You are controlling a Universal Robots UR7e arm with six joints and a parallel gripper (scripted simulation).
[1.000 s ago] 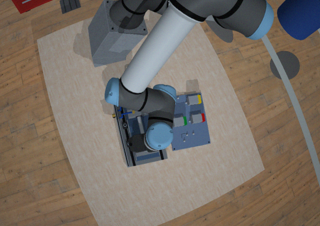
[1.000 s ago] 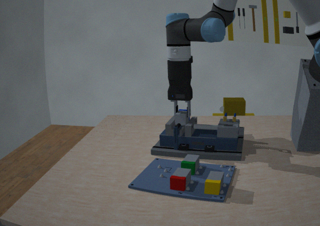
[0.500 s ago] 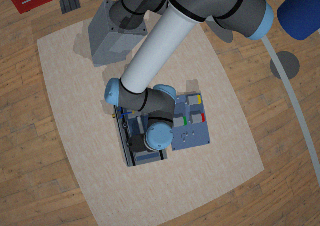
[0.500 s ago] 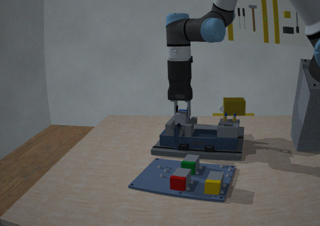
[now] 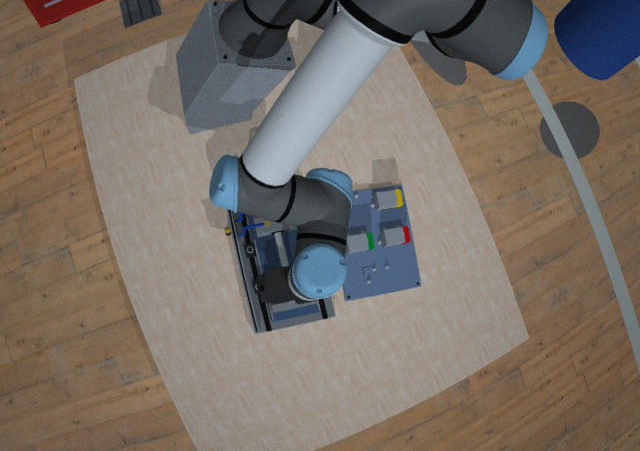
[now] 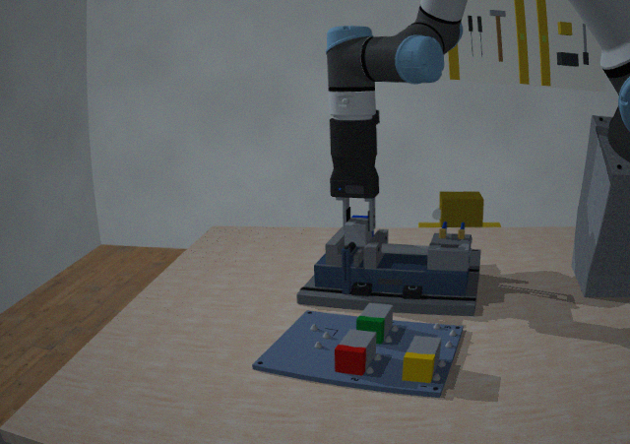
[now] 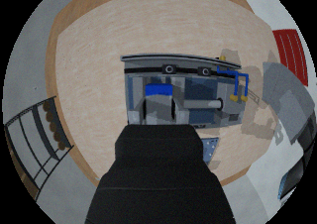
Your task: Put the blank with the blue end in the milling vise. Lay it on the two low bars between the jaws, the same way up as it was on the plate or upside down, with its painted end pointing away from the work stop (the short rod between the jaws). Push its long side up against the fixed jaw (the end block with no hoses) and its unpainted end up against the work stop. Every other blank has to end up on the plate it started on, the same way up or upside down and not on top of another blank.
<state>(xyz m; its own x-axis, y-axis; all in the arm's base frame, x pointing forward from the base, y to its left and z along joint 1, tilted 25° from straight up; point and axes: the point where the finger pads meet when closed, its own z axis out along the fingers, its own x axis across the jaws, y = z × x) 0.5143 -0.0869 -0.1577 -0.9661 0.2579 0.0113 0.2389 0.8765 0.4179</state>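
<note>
Right now my hand is 3 cm short of the fixed jaw and 5 cm above it. From my hand the other things lie so: milling vise: 6 cm behind, 2 cm to the left, 8 cm below; blue plate: 1 cm behind, 24 cm to the left, 12 cm below; green-ended blank: 2 cm behind, 20 cm to the left, 10 cm below.
</note>
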